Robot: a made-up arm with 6 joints.
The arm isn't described. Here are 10 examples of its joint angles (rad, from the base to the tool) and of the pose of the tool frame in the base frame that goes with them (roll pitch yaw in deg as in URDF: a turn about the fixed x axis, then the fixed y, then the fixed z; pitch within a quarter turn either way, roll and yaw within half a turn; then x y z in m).
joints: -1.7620 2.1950 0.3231 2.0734 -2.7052 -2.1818
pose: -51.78 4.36 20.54 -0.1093 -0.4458 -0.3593
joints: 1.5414 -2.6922 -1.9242 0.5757 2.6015 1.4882
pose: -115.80 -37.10 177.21 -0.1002 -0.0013 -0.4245
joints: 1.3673 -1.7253 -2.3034 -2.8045 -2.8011 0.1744
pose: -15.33 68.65 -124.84 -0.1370 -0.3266 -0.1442
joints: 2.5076 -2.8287 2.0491 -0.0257 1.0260 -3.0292
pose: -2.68 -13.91 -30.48 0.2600 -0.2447 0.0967
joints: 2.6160 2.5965 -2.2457 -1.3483 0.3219 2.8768
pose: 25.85 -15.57 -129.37 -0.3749 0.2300 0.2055
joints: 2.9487 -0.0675 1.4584 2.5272 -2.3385 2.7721
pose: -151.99 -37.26 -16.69 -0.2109 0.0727 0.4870
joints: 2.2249 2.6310 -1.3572 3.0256 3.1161 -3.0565
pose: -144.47 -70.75 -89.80 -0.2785 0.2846 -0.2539
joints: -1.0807 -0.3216 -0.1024 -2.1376 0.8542 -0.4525
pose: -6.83 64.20 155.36 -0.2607 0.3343 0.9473
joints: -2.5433 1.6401 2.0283 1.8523 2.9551 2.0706
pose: -2.06 34.51 -131.06 -0.2669 -0.2799 -0.1014
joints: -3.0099 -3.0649 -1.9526 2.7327 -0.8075 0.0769
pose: 143.44 -58.08 -149.81 -0.4734 -0.0558 -0.3382
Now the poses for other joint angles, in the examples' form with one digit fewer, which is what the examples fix.
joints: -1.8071 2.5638 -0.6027 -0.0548 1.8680 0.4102
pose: -158.8 -34.2 46.5 -0.074 -0.468 -0.580
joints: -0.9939 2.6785 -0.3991 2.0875 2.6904 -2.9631
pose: -41.3 3.7 2.3 0.308 -0.256 -0.419
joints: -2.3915 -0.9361 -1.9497 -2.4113 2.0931 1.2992
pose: -69.5 -24.4 86.6 0.195 0.266 0.072
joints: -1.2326 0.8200 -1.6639 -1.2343 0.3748 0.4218
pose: 42.5 -16.0 -114.5 -0.034 0.043 0.786
